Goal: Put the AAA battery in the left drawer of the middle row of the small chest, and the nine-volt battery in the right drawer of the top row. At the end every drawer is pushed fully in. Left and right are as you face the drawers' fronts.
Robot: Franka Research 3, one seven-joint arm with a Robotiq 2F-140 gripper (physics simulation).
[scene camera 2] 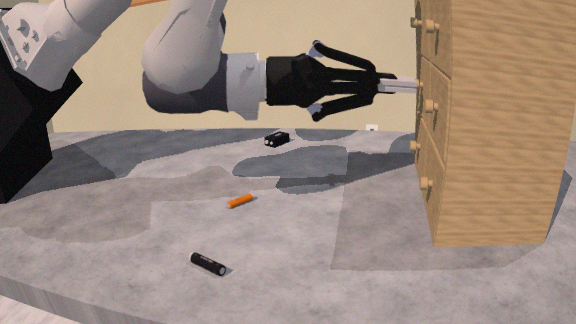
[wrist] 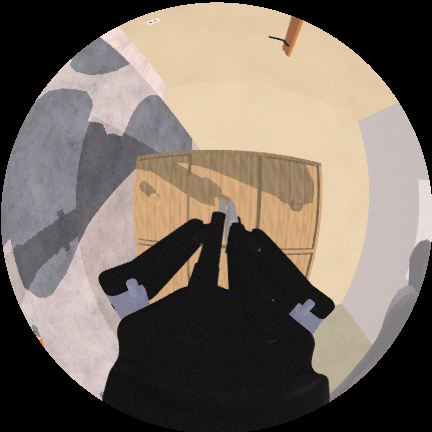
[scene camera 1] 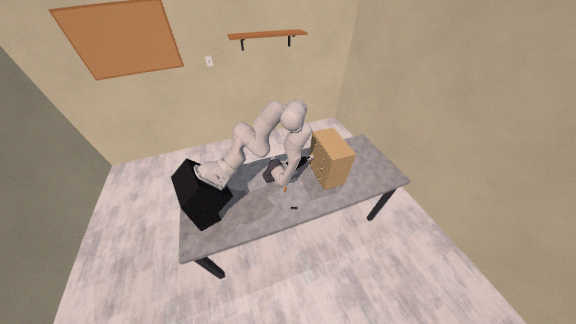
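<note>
The wooden chest (scene camera 1: 340,160) (scene camera 2: 500,125) (wrist: 165,220) has its visible drawer fronts flush. My gripper (scene camera 1: 311,157) (scene camera 2: 416,85) (wrist: 225,209) is shut with nothing between its fingers. It is level, with its fingertips at the knob of the left drawer in the middle row; whether they touch it I cannot tell, as they largely hide it in the wrist view. The black nine-volt battery (scene camera 2: 276,139) lies on the table. An orange cylindrical battery (scene camera 1: 285,189) (scene camera 2: 240,201) (wrist: 41,342) and a black cylindrical battery (scene camera 1: 294,207) (scene camera 2: 208,264) also lie there; which is the AAA I cannot tell.
The grey table (scene camera 1: 240,240) (scene camera 2: 125,270) carries the chest and the arm's black base (scene camera 1: 200,200) (scene camera 2: 25,115). The top-row right drawer knob (scene camera 2: 431,26) and the middle-row right drawer knob (scene camera 2: 430,106) stick out on the near side. A wall shelf (scene camera 1: 267,34) is behind.
</note>
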